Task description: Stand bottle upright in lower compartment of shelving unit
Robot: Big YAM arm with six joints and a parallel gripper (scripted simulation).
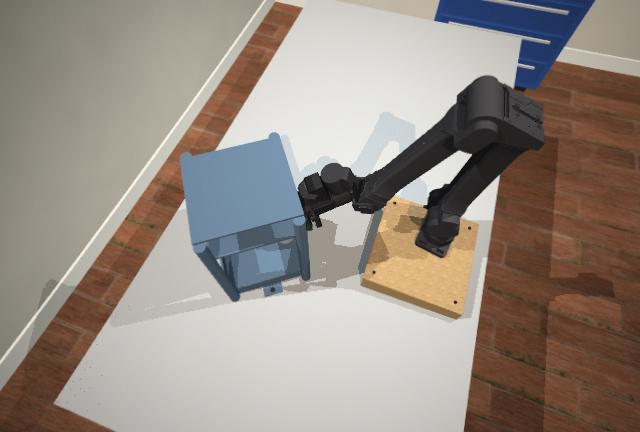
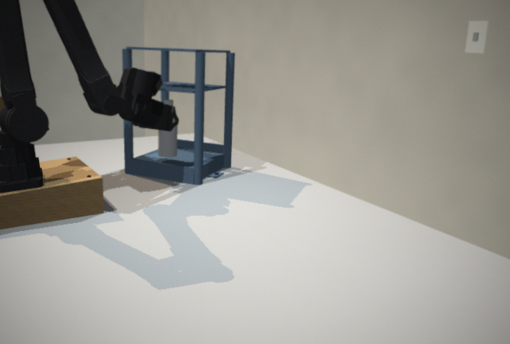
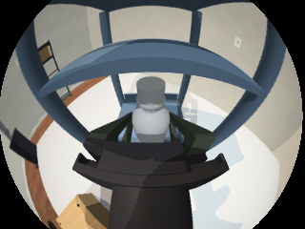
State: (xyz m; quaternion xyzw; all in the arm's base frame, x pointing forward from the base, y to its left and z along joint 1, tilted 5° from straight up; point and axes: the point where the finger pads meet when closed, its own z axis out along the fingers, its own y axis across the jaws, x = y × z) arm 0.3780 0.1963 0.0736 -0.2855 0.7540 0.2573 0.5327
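The blue shelving unit is 5 cm ahead of my hand, 5 cm to the left of it and 2 cm above it. Also, from my hand: grey bottle (right at my hand).
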